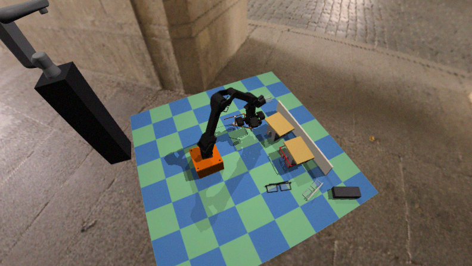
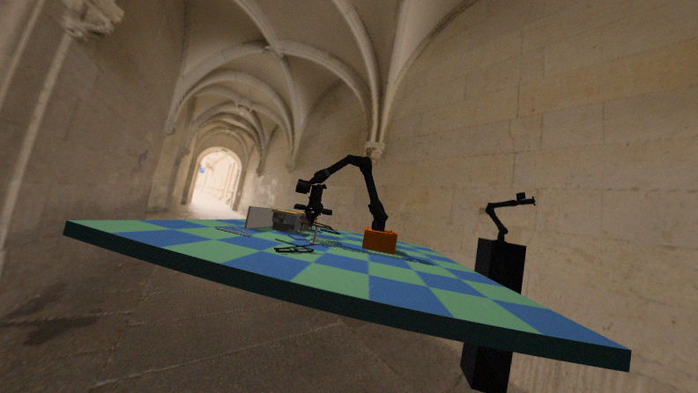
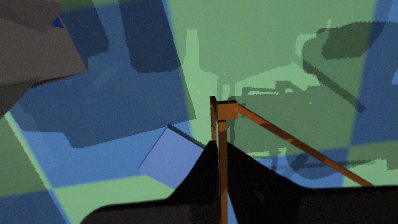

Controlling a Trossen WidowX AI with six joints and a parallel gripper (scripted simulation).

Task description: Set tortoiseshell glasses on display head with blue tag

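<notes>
Now: gripper tip 70 mm past the small grey peg, 100 mm to the right of it and 40 mm above it. From my gripper tip the other things lie so: black case 380 mm ahead, 610 mm to the right, 40 mm below; grey wall panel 300 mm ahead, 170 mm to the right.
</notes>
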